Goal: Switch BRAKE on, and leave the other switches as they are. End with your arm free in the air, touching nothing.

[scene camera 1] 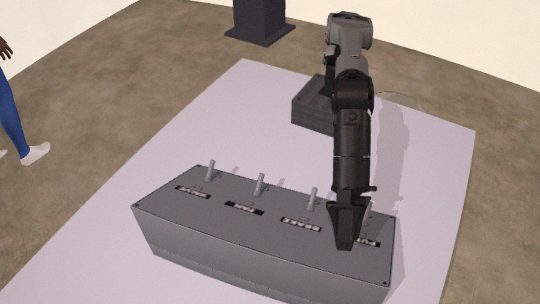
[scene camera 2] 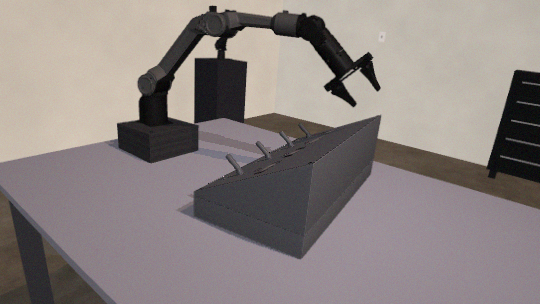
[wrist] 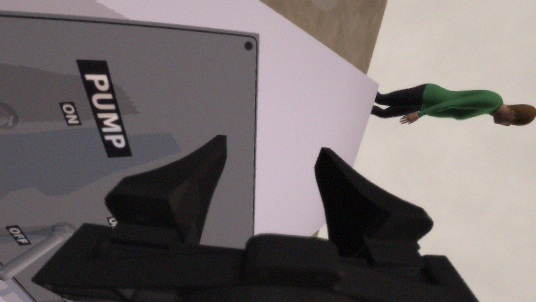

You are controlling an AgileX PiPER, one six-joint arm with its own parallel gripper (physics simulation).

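Note:
The grey sloped switch box (scene camera 1: 260, 235) (scene camera 2: 335, 185) (wrist: 200, 75) carries the VALVE lever (scene camera 1: 210, 171), FAN lever (scene camera 1: 259, 185), BRAKE lever (scene camera 1: 312, 199) (scene camera 2: 285, 139) (wrist: 35, 252) and PUMP lever (scene camera 1: 368, 214) (scene camera 2: 304, 130). All four lean toward the robot's base; in the wrist view the BRAKE lever tilts to its OFF side. The BRAKE label (scene camera 1: 301, 224) shows in scene camera 1. My gripper (scene camera 1: 345, 247) (scene camera 2: 367, 98) (wrist: 272, 152) is open and empty, above the box's PUMP end and touching nothing. In scene camera 1 it partly hides the PUMP lever and PUMP label (scene camera 1: 368, 242) (wrist: 104, 108).
The box stands on a pale table (scene camera 1: 200, 130) (scene camera 2: 425, 235). My arm's base block (scene camera 1: 311, 107) (scene camera 2: 157, 141) is on the levers' side. A dark pedestal (scene camera 1: 259, 22) (scene camera 2: 220, 92) and a drawer cabinet (scene camera 2: 522, 125) stand beyond the table. A person in green (wrist: 455, 102) shows beyond the table.

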